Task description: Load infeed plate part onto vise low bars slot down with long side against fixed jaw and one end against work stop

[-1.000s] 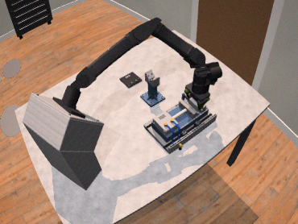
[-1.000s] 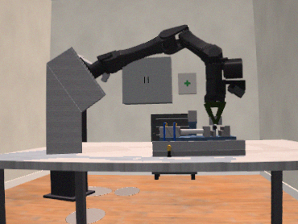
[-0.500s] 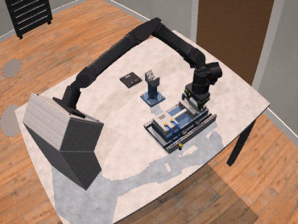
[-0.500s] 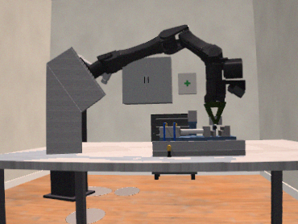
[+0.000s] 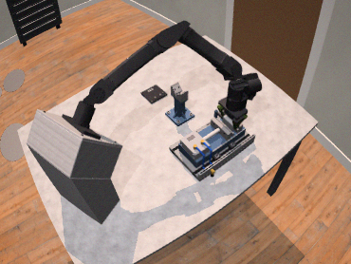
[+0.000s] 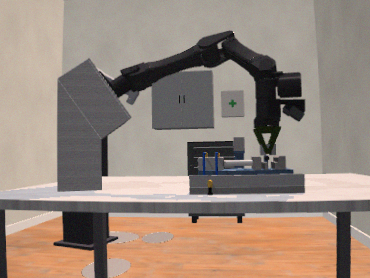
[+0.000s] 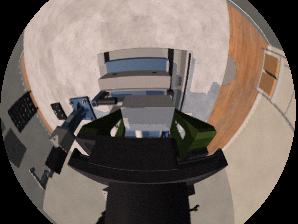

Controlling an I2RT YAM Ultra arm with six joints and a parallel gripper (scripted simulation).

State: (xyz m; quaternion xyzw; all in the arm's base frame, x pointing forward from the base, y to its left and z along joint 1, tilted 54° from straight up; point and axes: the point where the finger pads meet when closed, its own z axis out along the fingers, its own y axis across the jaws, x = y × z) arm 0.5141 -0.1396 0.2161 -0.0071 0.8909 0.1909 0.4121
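The grey part is right at my hand. Round my hand: fixed jaw (30 mm ahead, 30 mm to the left, 30 mm below); then moving jaw (30 mm behind, 10 mm to the left, 30 mm below); then air cylinder rod (80 mm behind, 30 mm below).
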